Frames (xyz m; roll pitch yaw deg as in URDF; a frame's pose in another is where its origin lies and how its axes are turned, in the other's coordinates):
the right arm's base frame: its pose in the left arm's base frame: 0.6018 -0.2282 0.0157 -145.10 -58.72 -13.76
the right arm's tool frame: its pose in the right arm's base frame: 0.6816 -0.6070 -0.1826 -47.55 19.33 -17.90
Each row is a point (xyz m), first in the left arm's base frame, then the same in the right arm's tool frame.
Working: the left arm's base frame: its pose in the right arm's tool frame: -0.9194 0.3428 -0.4383 -102.30 -66.80 -75.10

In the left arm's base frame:
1: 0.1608 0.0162 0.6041
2: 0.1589 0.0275 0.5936
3: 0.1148 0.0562 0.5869
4: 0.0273 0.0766 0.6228
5: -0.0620 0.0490 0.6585
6: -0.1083 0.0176 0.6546
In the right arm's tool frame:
1: -0.3019 0.3042 -0.3474
2: -0.3122 0.2938 -0.3526
3: -0.3226 0.2837 -0.4037
4: -0.2953 0.3004 -0.4950
5: -0.2695 0.3621 -0.5694
6: -0.2789 0.4084 -0.5996

